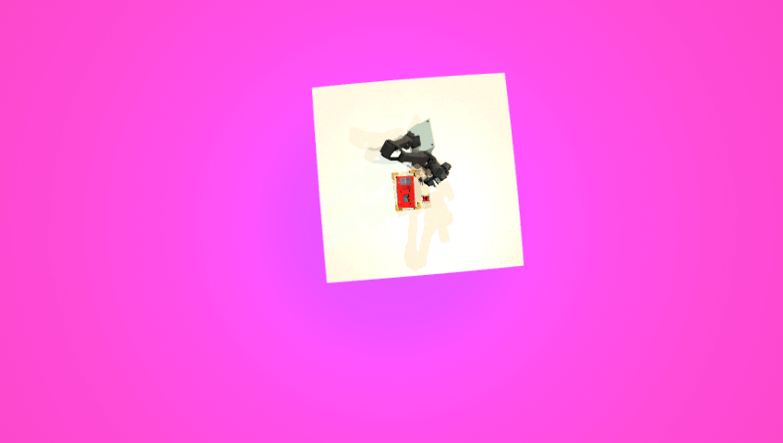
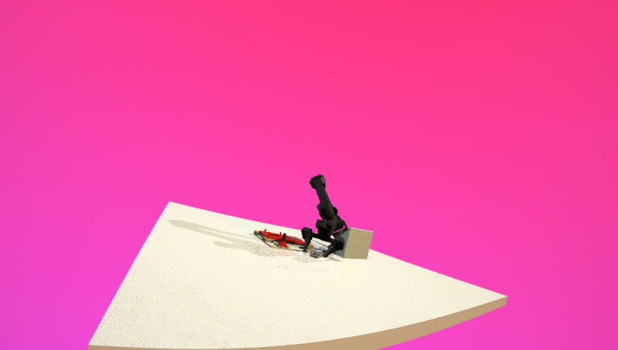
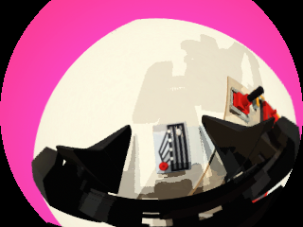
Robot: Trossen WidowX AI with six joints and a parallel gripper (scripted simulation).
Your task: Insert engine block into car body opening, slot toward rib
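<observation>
Now: gripper tip 20 mm to the left of the grey engine block and 20 mm past it.
</observation>
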